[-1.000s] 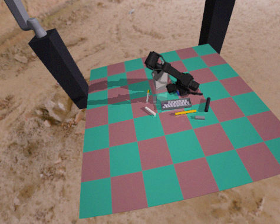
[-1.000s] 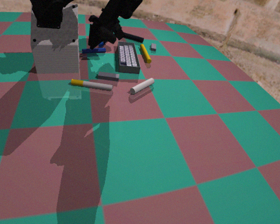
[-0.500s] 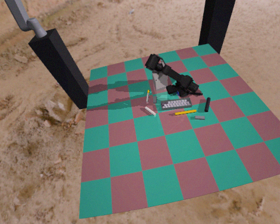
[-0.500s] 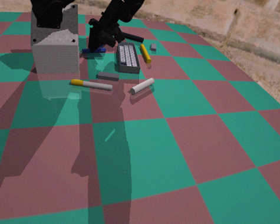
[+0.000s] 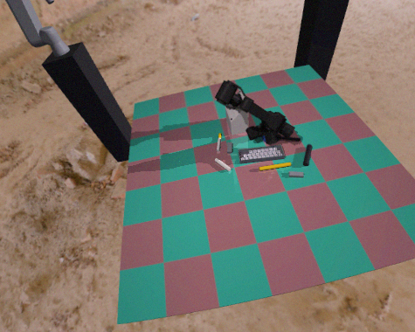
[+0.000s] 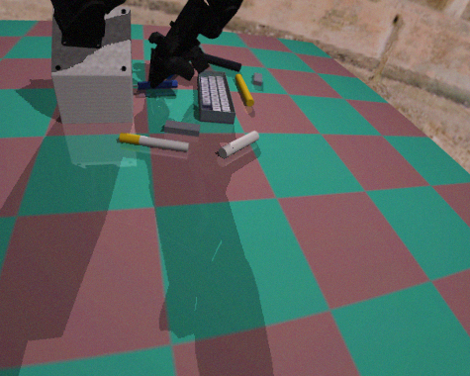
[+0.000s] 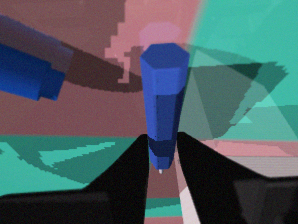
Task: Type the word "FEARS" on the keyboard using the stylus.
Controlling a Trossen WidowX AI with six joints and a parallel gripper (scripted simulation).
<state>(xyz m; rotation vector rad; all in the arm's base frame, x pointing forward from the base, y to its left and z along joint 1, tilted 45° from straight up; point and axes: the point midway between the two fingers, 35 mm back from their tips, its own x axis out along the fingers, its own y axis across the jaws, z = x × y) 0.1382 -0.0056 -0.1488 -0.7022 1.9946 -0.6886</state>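
Now: the blue-tipped dark pen 9 cm to the left of my gripper tip and 6 cm ahead of it. Round my gripper tip: blue stylus 2 cm behind; then yellow pen 23 cm ahead, 1 cm to the left; then white-and-yellow pen 22 cm to the right, 1 cm behind.
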